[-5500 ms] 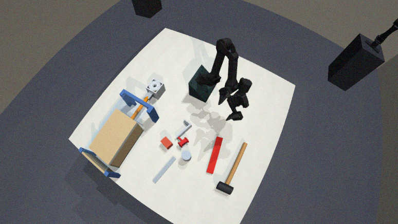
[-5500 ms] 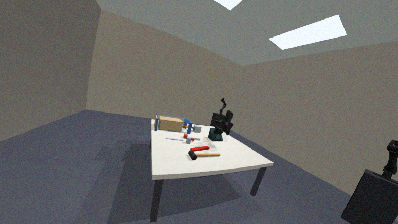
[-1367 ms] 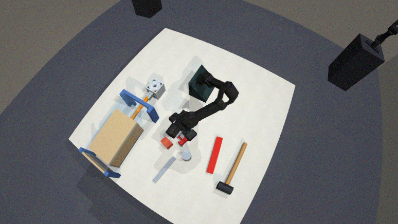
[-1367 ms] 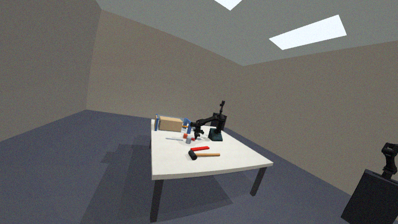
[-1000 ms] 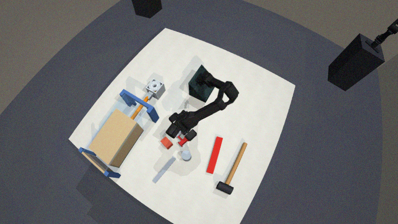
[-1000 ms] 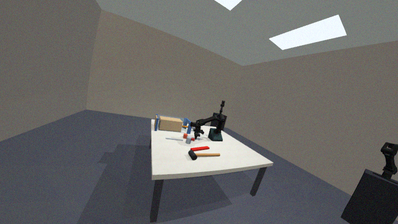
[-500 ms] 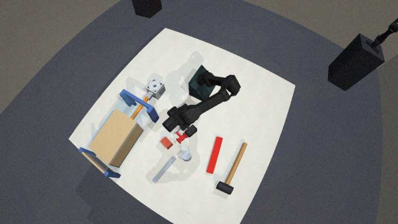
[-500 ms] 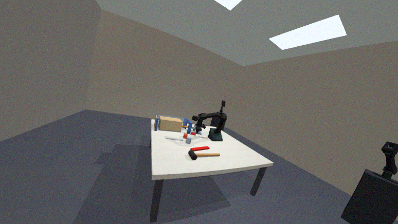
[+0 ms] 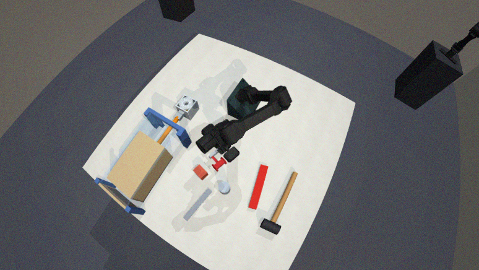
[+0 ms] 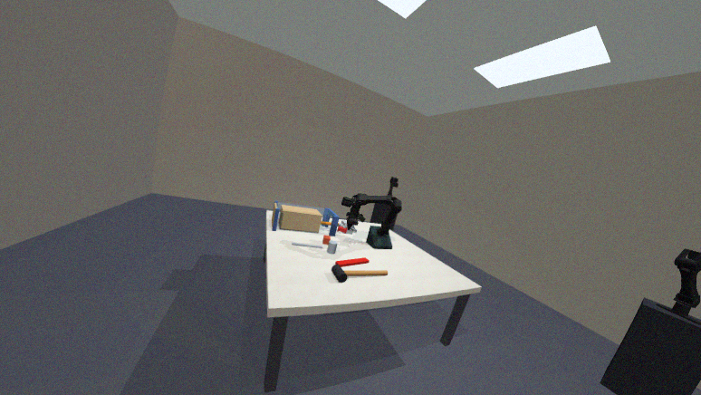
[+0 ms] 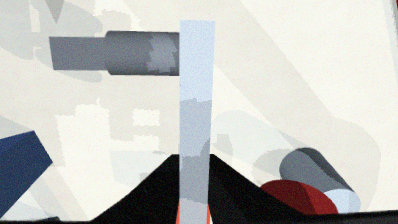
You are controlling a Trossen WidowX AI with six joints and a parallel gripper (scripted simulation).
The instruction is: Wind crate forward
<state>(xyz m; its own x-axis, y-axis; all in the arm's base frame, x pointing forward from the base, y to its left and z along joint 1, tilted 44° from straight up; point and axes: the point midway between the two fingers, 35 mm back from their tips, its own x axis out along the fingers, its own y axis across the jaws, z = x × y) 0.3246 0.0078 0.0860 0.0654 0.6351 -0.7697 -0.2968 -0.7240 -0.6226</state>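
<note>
The red knob is 60 mm ahead of my gripper tip, 20 mm to the left of it and 10 mm above it. Round my gripper tip: winch handle: 10 mm ahead, 10 mm to the left, 10 mm above; red bar: 40 mm ahead, 240 mm to the left, 120 mm below; grey bar: 270 mm ahead, 20 mm to the left, 130 mm below.
</note>
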